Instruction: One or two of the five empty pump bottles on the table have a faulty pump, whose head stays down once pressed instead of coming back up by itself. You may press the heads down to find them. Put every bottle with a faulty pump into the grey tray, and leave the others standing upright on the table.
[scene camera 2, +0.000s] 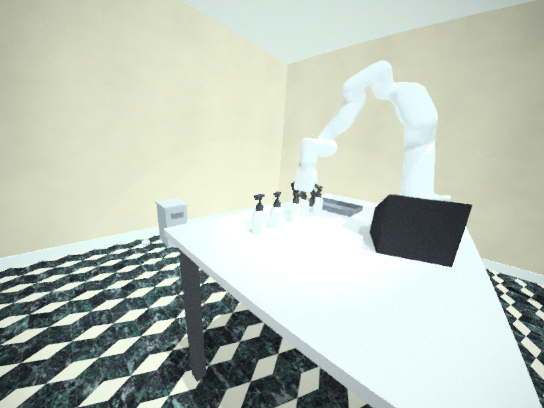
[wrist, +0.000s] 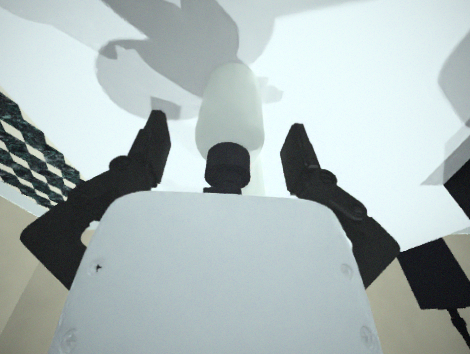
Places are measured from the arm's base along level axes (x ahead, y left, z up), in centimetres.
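Pixels of known places: gripper, fingertip midpoint: (scene camera 2: 303, 203) (wrist: 228, 133); arm's base, origin of the base link: (scene camera 2: 415, 206).
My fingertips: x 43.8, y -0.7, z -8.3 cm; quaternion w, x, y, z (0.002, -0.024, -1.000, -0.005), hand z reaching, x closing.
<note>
Ahead of a thing's pixels: the offset from my fingertips to its top centre. "spot": to the spot under its first point. Level surfaces: height alone.
Five white pump bottles with black heads stand in a row in the scene view: the nearest @(dx -1.2, dy +30.9, dz +7.7 cm) (scene camera 2: 258, 222), a second @(dx -1.5, dy +21.8, dz +7.7 cm) (scene camera 2: 275, 217), a third @(dx -2.2, dy +10.1, dz +6.2 cm) (scene camera 2: 294, 213), a fourth @(dx -0.1, dy +0.3, dz +6.3 cm) (scene camera 2: 304, 209) partly hidden, and the farthest @(dx -1.5, dy -11.3, dz +7.7 cm) (scene camera 2: 318, 207). My gripper (scene camera 2: 304, 195) (wrist: 228, 133) is open and low over the far bottles. In the wrist view, an upright bottle @(spot: dx -0.1, dy -2.3, dz -0.5 cm) (wrist: 231, 100) stands between the spread fingers with gaps on both sides; its pump head is mostly hidden under my gripper's body, and another pale bottle @(spot: dx -3.7, dy +8.1, dz -2.5 cm) (wrist: 258, 175) shows behind it. The grey tray @(dx -2.0, dy -28.7, dz -3.3 cm) (scene camera 2: 341, 210) lies right of the far bottles.
A large black box (scene camera 2: 420, 231) stands on the white table @(dz -6.3 cm) (scene camera 2: 320, 310), to the right and nearer the scene camera. In the wrist view, dark shapes show at the right edge. A small grey cabinet (scene camera 2: 172, 216) stands beyond the table's left corner. The robot's base is behind the black box.
</note>
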